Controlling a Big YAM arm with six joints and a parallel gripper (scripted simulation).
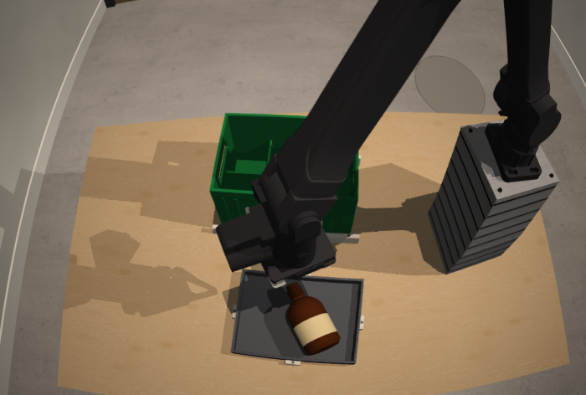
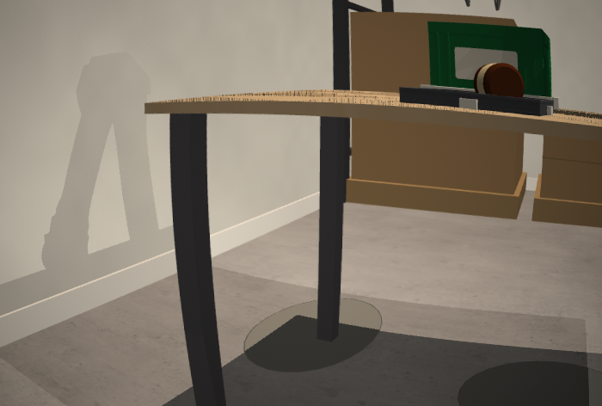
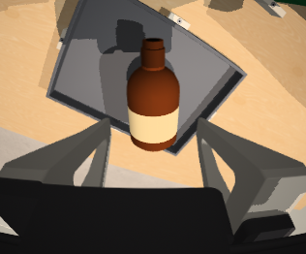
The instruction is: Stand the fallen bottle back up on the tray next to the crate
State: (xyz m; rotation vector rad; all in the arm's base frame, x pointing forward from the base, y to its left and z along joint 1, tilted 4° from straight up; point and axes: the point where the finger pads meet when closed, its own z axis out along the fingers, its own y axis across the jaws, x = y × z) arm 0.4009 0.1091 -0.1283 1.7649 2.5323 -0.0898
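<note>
The brown bottle is 2 cm behind my hand, 5 cm to the left of it and 15 cm below it. From my hand the other things lie so: dark tray 4 cm to the left, 18 cm below; then green crate 24 cm to the right, 11 cm below.
</note>
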